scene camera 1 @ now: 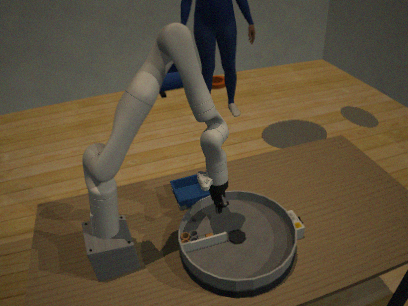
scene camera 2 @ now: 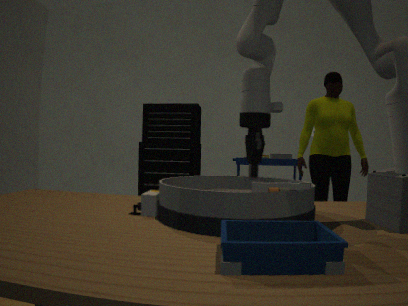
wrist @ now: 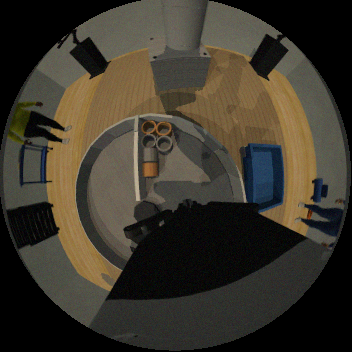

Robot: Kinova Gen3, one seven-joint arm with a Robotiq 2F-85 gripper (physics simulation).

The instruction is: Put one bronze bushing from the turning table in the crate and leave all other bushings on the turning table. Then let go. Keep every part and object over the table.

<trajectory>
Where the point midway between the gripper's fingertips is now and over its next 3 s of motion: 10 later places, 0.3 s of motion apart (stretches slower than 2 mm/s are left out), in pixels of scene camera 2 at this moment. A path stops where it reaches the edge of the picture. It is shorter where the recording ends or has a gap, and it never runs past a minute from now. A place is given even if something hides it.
My gripper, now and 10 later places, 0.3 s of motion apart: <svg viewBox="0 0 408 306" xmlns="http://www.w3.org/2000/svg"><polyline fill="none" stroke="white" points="253,179 260,181 274,186 274,188 275,190 269,190 267,191 268,185 264,182 251,177 250,178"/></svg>
</trajectory>
